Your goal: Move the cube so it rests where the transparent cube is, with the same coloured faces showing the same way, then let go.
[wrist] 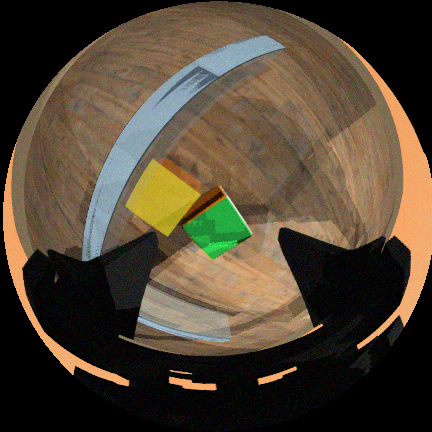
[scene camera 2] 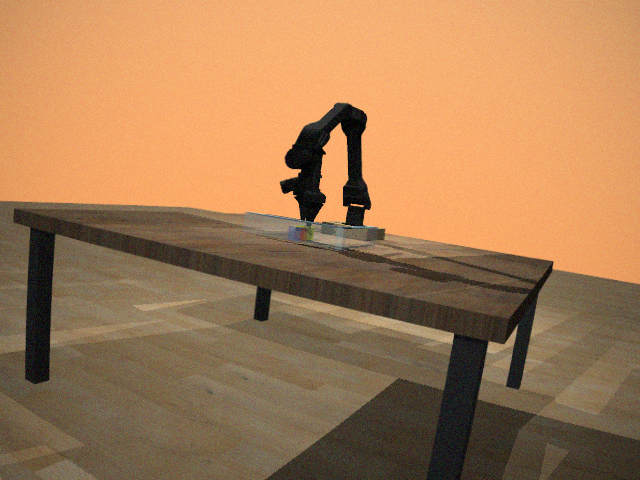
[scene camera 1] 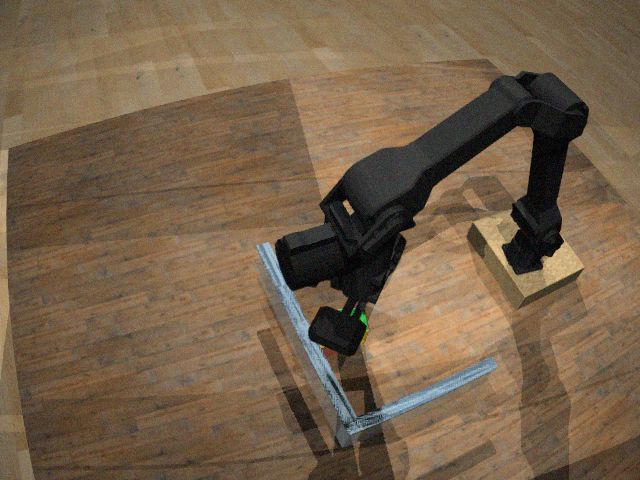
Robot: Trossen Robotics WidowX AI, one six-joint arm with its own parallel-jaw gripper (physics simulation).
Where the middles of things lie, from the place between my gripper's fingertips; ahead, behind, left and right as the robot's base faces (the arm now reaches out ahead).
The L-shaped rail point(scene camera 1: 349, 429) lies 3 cm behind my hand and 2 cm below it.
